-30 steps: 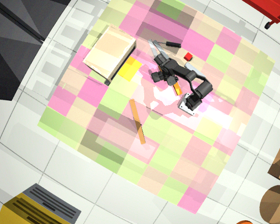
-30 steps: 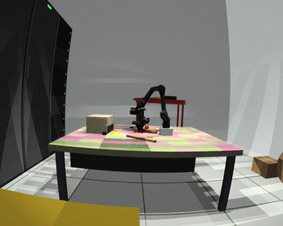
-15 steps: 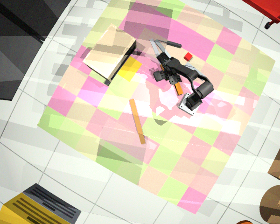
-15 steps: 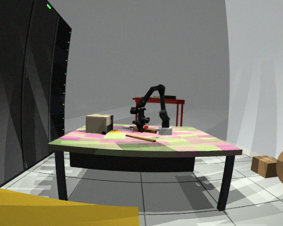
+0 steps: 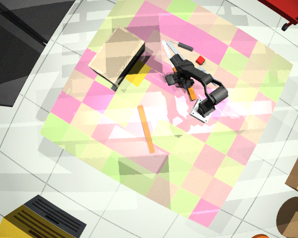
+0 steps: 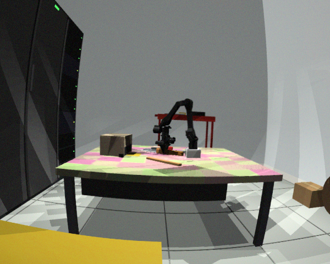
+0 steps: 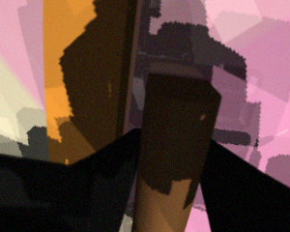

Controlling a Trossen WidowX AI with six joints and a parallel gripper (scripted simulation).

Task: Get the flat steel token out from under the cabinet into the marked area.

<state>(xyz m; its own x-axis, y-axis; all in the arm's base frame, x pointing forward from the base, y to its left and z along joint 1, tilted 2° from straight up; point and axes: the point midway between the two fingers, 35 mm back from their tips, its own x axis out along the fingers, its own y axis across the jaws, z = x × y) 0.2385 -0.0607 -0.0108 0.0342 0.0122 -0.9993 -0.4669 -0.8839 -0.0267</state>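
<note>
My gripper tip is now 6 cm past the orange bar and 2 cm to the left of it. The rest, counted from my gripper tip: grey bar (12 cm behind, 14 cm to the right); then grey tool (8 cm ahead, 11 cm to the right); then red cube (2 cm behind, 18 cm to the right, 1 cm above).
</note>
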